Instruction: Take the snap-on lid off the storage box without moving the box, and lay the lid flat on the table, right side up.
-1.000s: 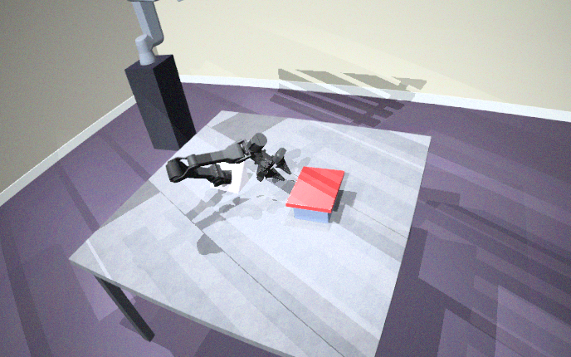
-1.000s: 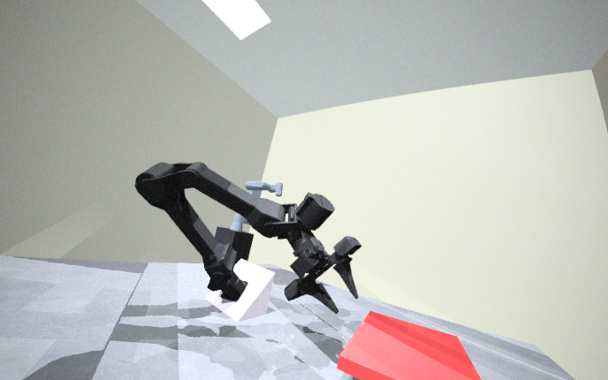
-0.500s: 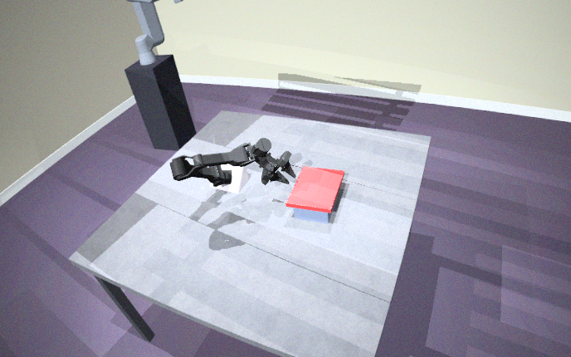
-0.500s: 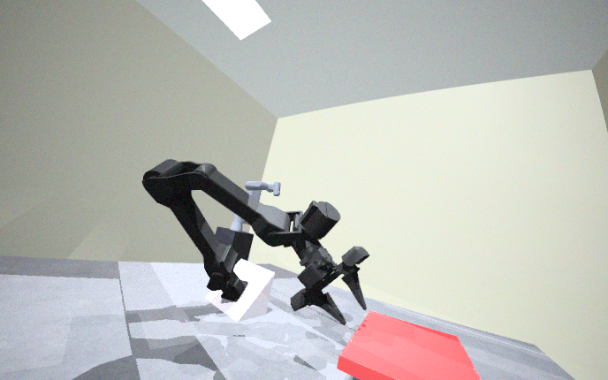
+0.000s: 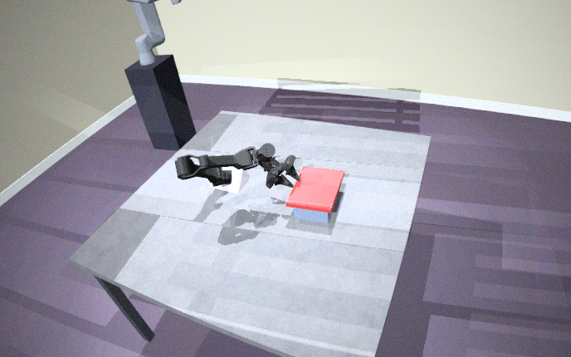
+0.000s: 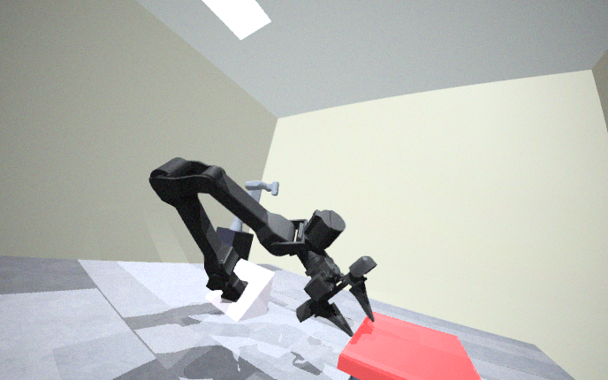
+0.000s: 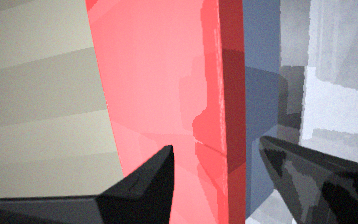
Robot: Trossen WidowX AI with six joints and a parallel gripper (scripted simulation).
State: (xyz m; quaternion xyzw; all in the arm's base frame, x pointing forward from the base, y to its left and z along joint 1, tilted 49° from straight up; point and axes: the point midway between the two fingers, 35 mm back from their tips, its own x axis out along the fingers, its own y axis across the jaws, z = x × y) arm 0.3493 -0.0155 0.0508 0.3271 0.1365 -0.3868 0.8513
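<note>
Now: the red lid 8 cm ahead of my gripper tip. Also, from my gripper tip: pale blue storage box 8 cm ahead, 5 cm below.
</note>
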